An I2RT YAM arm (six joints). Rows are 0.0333 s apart.
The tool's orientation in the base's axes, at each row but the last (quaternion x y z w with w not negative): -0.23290, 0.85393, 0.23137, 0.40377; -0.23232, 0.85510, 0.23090, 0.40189; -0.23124, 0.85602, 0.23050, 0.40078; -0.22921, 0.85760, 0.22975, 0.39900; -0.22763, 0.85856, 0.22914, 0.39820; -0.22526, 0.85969, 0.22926, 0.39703; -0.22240, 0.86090, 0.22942, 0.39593; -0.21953, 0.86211, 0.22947, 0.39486; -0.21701, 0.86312, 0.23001, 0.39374; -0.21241, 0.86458, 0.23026, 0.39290; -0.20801, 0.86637, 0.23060, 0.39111; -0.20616, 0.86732, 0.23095, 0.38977; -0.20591, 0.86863, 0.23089, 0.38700
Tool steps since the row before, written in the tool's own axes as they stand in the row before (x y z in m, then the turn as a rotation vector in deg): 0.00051, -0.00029, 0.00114, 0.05, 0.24, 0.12; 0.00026, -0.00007, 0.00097, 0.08, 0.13, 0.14; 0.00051, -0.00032, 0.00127, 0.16, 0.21, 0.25; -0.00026, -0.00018, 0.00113, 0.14, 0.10, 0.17; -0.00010, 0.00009, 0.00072, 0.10, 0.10, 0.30; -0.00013, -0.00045, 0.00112, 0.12, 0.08, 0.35; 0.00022, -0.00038, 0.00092, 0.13, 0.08, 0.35; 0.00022, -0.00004, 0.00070, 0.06, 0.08, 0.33; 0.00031, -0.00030, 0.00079, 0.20, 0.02, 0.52; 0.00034, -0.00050, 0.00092, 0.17, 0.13, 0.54; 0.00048, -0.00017, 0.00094, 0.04, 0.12, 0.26; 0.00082, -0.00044, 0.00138, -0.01, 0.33, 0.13; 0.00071, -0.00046, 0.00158, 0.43, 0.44, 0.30
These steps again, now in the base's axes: 0.00054, 0.00033, -0.00111, -0.10, 0.25, -0.06; 0.00046, 0.00045, -0.00077, -0.04, 0.17, -0.12; 0.00063, 0.00038, -0.00120, -0.07, 0.28, -0.23; 0.00091, 0.00056, -0.00048, -0.04, 0.15, -0.19; 0.00042, 0.00051, -0.00032, 0.06, 0.23, -0.23; 0.00098, 0.00031, -0.00064, 0.09, 0.24, -0.28; 0.00062, 0.00018, -0.00079, 0.08, 0.24, -0.29; 0.00030, 0.00032, -0.00059, 0.11, 0.24, -0.22; 0.00044, 0.00015, -0.00077, 0.17, 0.27, -0.46; 0.00060, 0.00005, -0.00092, 0.14, 0.38, -0.42; 0.00035, 0.00030, -0.00096, 0.06, 0.24, -0.16; 0.00054, 0.00027, -0.00155, -0.10, 0.34, 0.01; 0.00072, 0.00039, -0.00159, -0.33, 0.45, -0.40
